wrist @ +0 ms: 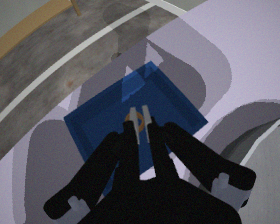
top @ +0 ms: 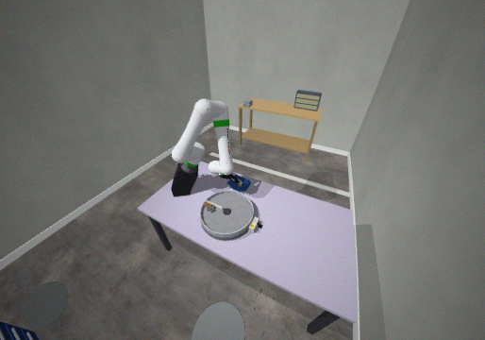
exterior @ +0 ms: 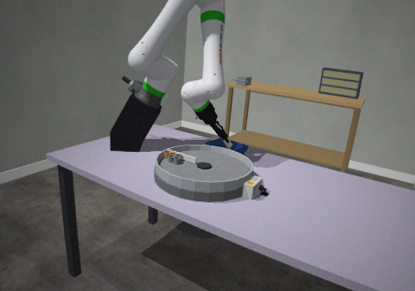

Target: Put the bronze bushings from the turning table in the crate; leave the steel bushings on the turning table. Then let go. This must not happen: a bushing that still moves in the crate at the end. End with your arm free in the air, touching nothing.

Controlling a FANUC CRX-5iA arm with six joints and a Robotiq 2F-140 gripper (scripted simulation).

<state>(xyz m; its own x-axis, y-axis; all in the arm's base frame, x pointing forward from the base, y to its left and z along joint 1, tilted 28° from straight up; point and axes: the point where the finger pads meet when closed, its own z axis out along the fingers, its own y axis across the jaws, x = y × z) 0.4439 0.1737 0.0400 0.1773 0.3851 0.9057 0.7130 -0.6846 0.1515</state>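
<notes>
Right now the blue crate is 20 mm to the left of my hand and 50 mm below it. Also, from my hand: round grey turning table 30 mm ahead, 340 mm to the right, 20 mm below.
</notes>
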